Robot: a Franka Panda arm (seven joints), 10 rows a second.
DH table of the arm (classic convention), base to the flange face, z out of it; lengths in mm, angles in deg. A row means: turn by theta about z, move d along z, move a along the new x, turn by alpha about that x. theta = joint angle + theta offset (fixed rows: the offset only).
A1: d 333, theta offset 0, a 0, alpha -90
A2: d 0, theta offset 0, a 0, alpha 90
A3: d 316, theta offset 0, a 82.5, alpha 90
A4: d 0, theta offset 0, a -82.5, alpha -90
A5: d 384, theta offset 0, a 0, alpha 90
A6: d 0, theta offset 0, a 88, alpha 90
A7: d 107, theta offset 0, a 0, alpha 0
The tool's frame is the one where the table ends.
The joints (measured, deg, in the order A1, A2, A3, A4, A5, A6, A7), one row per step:
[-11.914 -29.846 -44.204 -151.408 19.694 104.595 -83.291]
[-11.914 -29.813 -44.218 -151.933 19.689 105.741 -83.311]
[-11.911 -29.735 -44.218 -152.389 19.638 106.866 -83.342]
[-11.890 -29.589 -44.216 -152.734 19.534 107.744 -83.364]
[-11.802 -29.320 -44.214 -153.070 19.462 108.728 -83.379]
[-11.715 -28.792 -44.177 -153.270 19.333 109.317 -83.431]
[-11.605 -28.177 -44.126 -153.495 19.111 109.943 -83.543]
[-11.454 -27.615 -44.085 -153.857 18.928 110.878 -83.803]
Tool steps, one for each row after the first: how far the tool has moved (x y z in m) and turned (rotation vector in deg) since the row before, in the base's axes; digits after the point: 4 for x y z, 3 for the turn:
[0.0000 0.0003 -0.0032 -0.473 -0.043 -0.467]
[0.0001 0.0000 -0.0030 -0.541 -0.015 -0.426]
[0.0001 0.0000 -0.0027 -0.457 0.097 -0.275]
[0.0006 0.0000 -0.0031 -0.499 0.168 -0.291]
[0.0006 0.0002 -0.0036 -0.310 0.473 -0.021]
[0.0006 0.0004 -0.0042 -0.385 0.564 0.111]
[0.0007 0.0007 -0.0047 -0.543 0.377 0.116]

